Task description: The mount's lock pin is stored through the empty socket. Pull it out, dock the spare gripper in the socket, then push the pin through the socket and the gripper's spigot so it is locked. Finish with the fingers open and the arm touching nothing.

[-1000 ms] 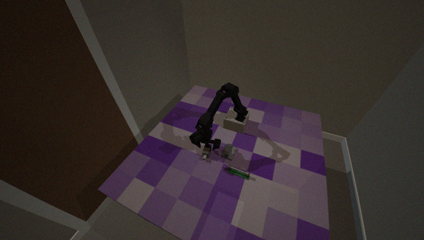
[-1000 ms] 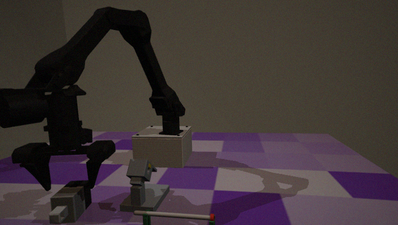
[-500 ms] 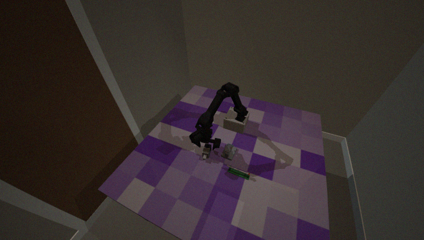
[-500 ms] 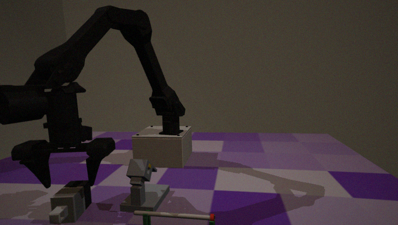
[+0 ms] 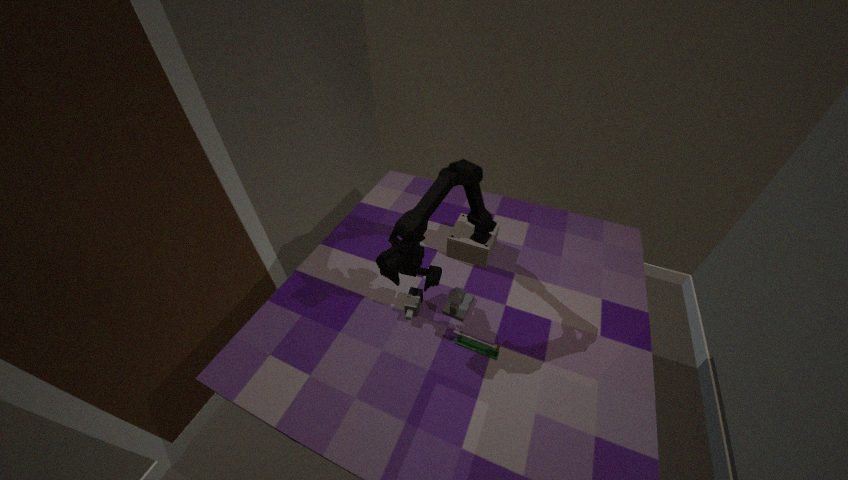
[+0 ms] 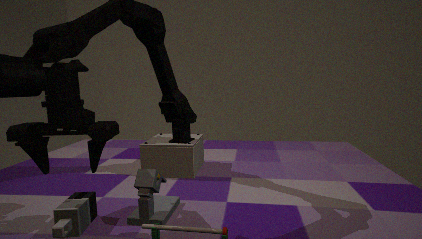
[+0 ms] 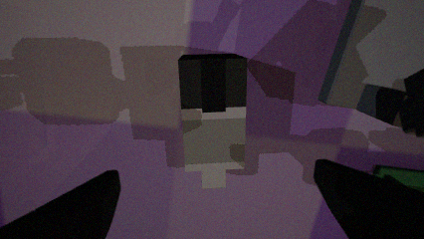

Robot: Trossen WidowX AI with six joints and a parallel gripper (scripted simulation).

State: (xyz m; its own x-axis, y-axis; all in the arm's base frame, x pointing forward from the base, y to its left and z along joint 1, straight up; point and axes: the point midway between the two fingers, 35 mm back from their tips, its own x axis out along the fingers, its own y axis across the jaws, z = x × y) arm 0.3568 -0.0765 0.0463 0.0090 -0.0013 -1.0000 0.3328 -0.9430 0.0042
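Now: the spare gripper 1 cm ahead of my gripper tip and 9 cm below it. The rest, counted from my gripper tip: grey mount 8 cm behind, 13 cm to the left, 6 cm below; then green rack 1 cm ahead, 26 cm to the left, 9 cm below.
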